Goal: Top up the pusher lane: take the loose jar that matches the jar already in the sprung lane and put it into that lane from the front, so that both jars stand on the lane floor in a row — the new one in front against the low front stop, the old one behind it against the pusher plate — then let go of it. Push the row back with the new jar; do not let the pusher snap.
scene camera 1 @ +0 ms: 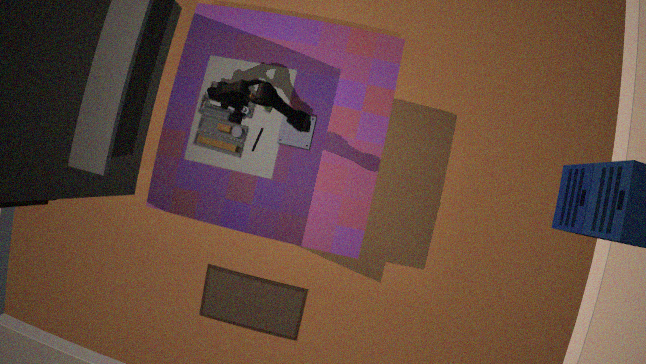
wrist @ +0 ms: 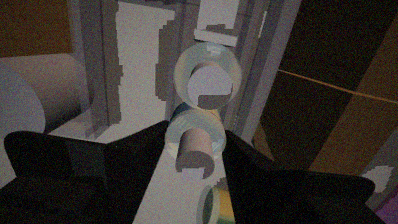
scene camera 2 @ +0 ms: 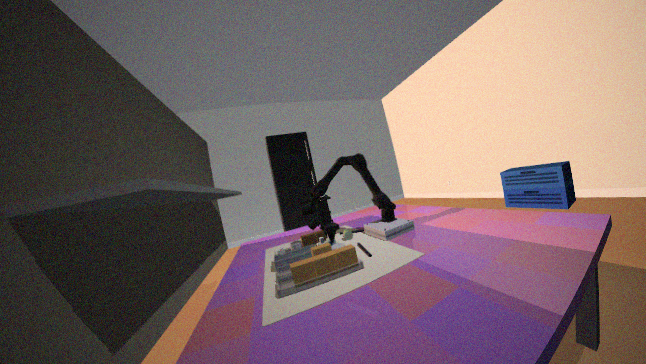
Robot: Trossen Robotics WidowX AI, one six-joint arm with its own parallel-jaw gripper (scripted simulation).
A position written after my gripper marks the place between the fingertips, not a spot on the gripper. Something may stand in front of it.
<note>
In view: my gripper (wrist: 195, 130), a pale jar (wrist: 195, 138), a pale jar (wrist: 207, 76) and an orange-brown block (wrist: 306, 124).
</note>
